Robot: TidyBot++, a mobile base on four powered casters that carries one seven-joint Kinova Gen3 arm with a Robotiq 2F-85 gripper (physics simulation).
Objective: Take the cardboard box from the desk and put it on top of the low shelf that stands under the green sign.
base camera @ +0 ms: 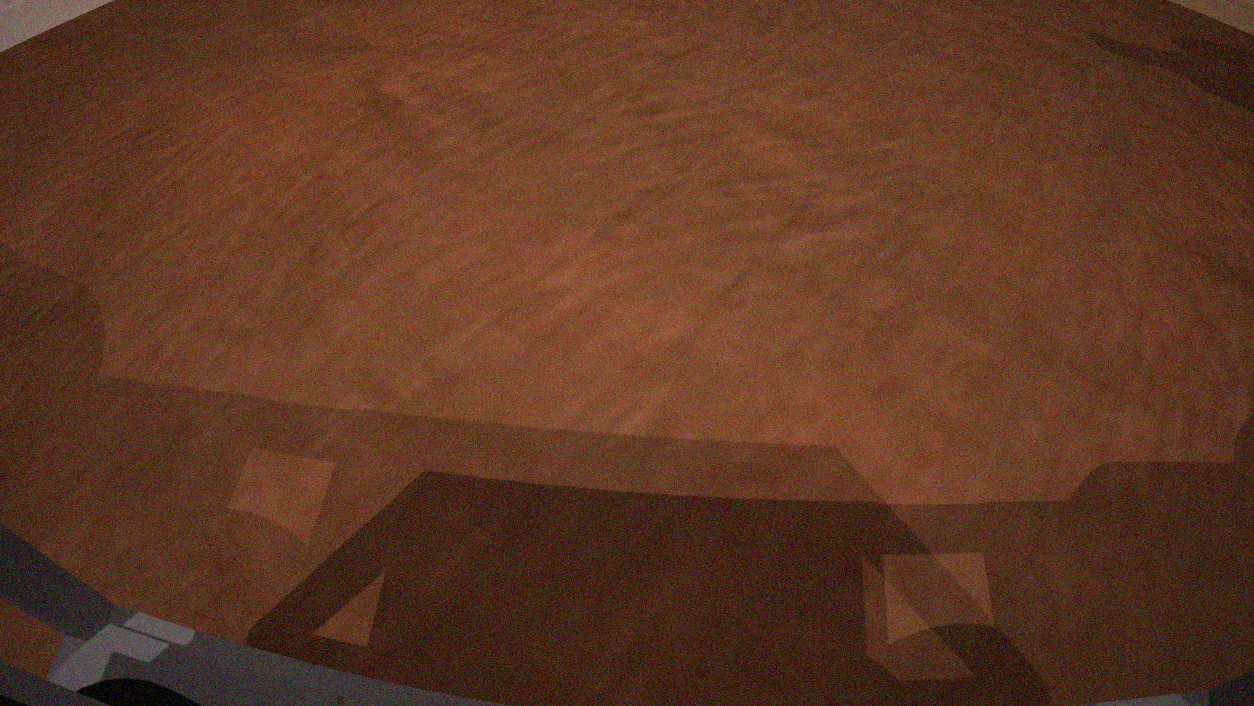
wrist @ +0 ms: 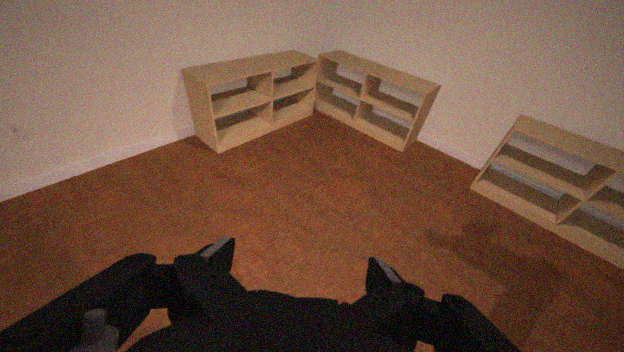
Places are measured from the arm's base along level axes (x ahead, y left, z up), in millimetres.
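Pixels of known places: gripper, between the fingertips: (wrist: 300, 262).
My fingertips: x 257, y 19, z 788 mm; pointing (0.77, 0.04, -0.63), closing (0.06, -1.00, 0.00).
Behind a point stands the place of what it marks.
My gripper (wrist: 300, 262) @[z 788, x 258, y 19 mm] is open and empty in the wrist view, its two black fingers wide apart above the brown floor. The cardboard box, the desk and the green sign do not show in either view. Three low wooden shelves show in the wrist view: one low shelf (wrist: 271, 95) @[z -17, x 2287, y 576 mm] left of the room corner, a second low shelf (wrist: 364, 98) @[z -52, x 2665, y -301 mm] right of the corner, and a third low shelf (wrist: 530, 214) @[z -348, x 1664, y -1674 mm] at the right edge, partly cut off. I cannot tell which of them stands under the green sign. All stand well beyond the fingers.
The reddish-brown floor (base camera: 614, 263) @[z -397, x 500, y 52 mm] (wrist: 300, 200) @[z -397, x 1421, y 123 mm] lies ahead of the base, with shadows across it. Pale walls (wrist: 90, 65) @[z 306, x 1574, y 1546 mm] meet behind the first two shelves. A gap with wall and skirting separates the second shelf from the third. Part of the grey base frame (base camera: 289, 675) shows at the bottom.
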